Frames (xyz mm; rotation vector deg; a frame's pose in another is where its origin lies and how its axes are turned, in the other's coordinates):
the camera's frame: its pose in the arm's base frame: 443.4 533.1 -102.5 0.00 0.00 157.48
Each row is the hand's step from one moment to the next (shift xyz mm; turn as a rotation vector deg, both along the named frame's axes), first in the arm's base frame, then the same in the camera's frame.
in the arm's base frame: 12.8 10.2 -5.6 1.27 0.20 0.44
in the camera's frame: -7.9 -14.3 -5.6 -1.10 -0.67 0.44
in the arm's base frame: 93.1 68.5 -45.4 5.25 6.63 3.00
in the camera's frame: -59.8 -98.9 -45.4 -2.31 -8.14 3.00
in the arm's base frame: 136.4 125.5 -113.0 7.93 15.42 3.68
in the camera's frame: -77.9 -168.2 -113.0 -1.42 -17.28 3.68
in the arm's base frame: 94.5 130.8 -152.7 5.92 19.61 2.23
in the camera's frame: -37.2 -157.0 -152.7 2.04 -20.38 2.23
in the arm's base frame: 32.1 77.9 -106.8 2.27 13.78 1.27
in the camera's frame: 0.2 -84.3 -106.8 3.18 -13.60 1.27
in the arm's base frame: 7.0 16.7 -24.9 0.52 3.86 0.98
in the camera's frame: -0.1 -18.1 -24.9 1.00 -3.76 0.98
